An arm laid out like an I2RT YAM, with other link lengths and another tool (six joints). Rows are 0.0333 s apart.
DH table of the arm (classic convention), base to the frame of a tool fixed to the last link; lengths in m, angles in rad. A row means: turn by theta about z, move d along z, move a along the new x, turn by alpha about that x. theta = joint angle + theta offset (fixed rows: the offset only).
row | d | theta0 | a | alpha
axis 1 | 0.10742 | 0.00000 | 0.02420 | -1.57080
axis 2 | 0.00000 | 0.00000 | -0.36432 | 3.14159
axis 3 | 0.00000 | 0.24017 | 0.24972 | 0.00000
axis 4 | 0.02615 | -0.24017 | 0.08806 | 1.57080
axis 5 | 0.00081 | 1.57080 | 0.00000 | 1.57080
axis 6 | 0.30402 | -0.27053 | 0.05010 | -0.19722
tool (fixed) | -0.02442 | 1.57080 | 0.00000 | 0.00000
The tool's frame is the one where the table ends.
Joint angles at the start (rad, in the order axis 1, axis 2, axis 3, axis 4, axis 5, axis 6):
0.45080, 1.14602, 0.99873, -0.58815, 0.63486, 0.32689
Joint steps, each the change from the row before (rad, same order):
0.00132, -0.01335, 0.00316, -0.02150, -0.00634, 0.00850
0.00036, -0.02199, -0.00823, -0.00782, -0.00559, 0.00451
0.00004, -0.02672, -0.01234, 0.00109, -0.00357, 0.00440
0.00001, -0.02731, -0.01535, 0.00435, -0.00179, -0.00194
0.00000, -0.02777, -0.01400, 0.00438, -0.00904, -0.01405
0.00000, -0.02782, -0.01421, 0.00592, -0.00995, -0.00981
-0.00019, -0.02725, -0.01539, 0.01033, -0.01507, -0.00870
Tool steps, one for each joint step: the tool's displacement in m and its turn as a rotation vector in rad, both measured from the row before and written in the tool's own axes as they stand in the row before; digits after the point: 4 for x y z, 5 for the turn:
0.0040, -0.0009, -0.0030, -0.00790, 0.00394, 0.00335
0.0043, -0.0018, -0.0035, -0.00758, -0.00455, 0.00643
0.0033, -0.0028, -0.0043, -0.00703, -0.01231, 0.01224
0.0033, -0.0030, -0.0040, -0.00418, -0.01313, 0.00682
0.0021, -0.0010, -0.0042, -0.00908, -0.01423, -0.00549
0.0020, -0.0007, -0.0041, -0.01083, -0.01553, -0.00086
0.0013, 0.0011, -0.0036, -0.01614, -0.01769, 0.00061

